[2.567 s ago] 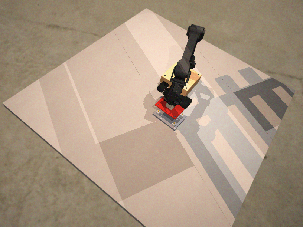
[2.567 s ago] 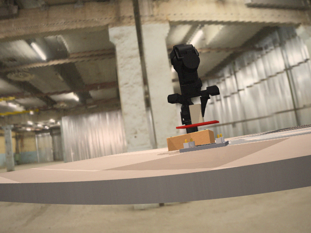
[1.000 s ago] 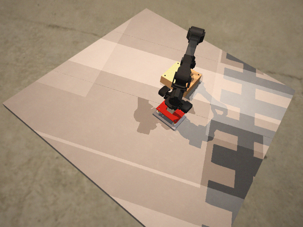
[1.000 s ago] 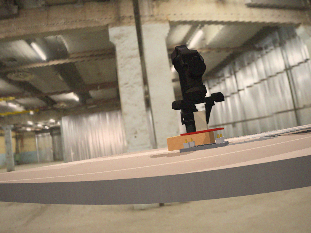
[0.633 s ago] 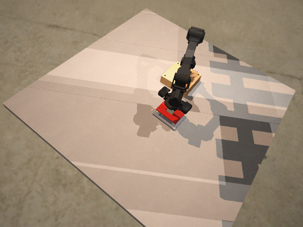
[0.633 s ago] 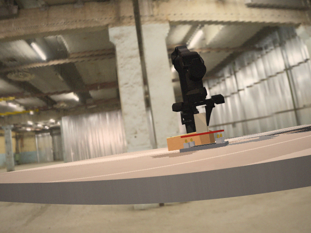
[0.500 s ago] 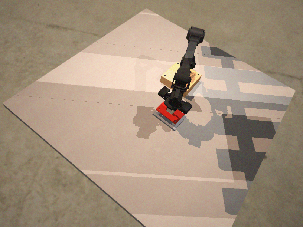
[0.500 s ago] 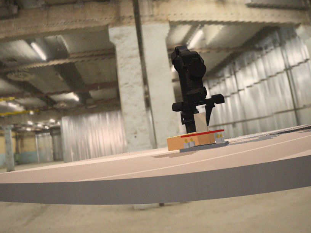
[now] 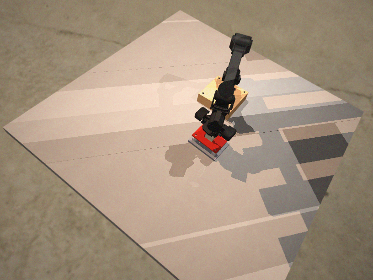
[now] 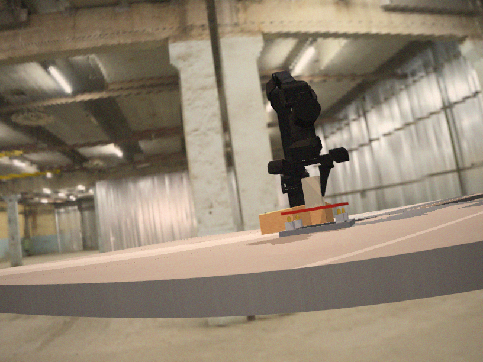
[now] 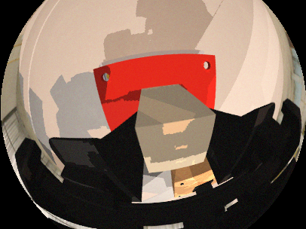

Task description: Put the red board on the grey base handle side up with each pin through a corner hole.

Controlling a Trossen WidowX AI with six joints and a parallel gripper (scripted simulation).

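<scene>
Now: the red board 10 mm below my gripper tip. The rest, counted from my gripper tip: grey base (70 mm below).
</scene>
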